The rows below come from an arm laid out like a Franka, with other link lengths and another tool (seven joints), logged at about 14 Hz.
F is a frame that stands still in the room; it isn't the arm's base.
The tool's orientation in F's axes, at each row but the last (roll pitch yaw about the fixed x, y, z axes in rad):
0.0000 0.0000 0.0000
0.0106 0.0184 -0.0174
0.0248 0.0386 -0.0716
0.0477 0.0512 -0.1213
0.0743 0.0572 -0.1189
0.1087 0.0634 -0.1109
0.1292 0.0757 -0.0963
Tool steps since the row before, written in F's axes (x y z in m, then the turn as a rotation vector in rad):
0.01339 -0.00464 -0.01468 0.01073 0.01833 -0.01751
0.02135 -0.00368 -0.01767 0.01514 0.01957 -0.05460
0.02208 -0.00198 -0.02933 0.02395 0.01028 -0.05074
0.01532 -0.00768 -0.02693 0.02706 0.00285 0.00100
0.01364 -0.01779 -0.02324 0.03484 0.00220 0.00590
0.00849 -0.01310 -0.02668 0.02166 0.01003 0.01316
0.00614 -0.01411 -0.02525 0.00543 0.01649 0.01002
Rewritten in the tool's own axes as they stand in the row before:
0.01339 -0.00464 -0.01468 0.01073 0.01833 -0.01751
0.02173 -0.00349 -0.01724 0.01580 0.01925 -0.05453
0.02328 -0.00110 -0.02843 0.02509 0.01073 -0.05009
0.01749 -0.00701 -0.02576 0.02643 0.00621 0.00206
0.01696 -0.01766 -0.02105 0.03394 0.00688 0.00736
0.01156 -0.01483 -0.02454 0.01954 0.01386 0.01300
0.00936 -0.01651 -0.02267 0.00305 0.01812 0.00801

